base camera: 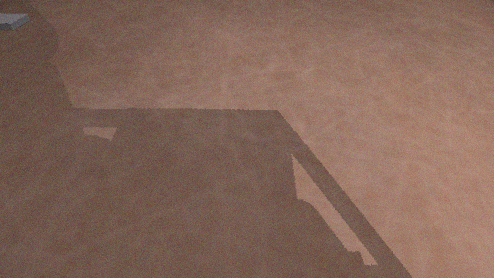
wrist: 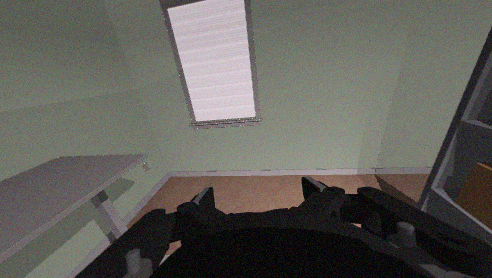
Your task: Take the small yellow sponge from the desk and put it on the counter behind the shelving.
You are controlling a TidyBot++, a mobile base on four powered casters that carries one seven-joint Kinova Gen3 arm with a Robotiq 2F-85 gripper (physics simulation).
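Frame: origin at the arm's base, x ahead, y left, z up, level; metres.
Where they show: gripper, fingertip midpoint: point(wrist: 257, 192).
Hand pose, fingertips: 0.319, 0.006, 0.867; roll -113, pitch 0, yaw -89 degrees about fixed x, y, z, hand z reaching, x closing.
Note:
Each offset is from my fingertips to the centre of the thing, as dx, dy, dz. "pt": to the spot under its first point. Level surfaces: height alone.
My gripper point(wrist: 257, 192) is open in the wrist view, its two dark fingertips wide apart with wall and floor showing between them. A grey table top @(dz -0.313) point(wrist: 65, 185), which may be the desk or the counter, stands at the left of the wrist view, apart from the gripper. Part of a grey shelving unit point(wrist: 452, 140) shows at the right edge of the wrist view. The small yellow sponge does not show in either view.
A window with a white blind @(pt +1.762, +0.298, +0.194) point(wrist: 215, 65) is on the green wall point(wrist: 320, 90). An orange-brown panel @(pt +0.492, -1.103, -0.597) point(wrist: 477, 192) is in the shelving. The base camera view shows brown floor @(dz -1.263) point(base camera: 300, 60) with shadows and the corner of a grey slab point(base camera: 12, 21) at the upper left.

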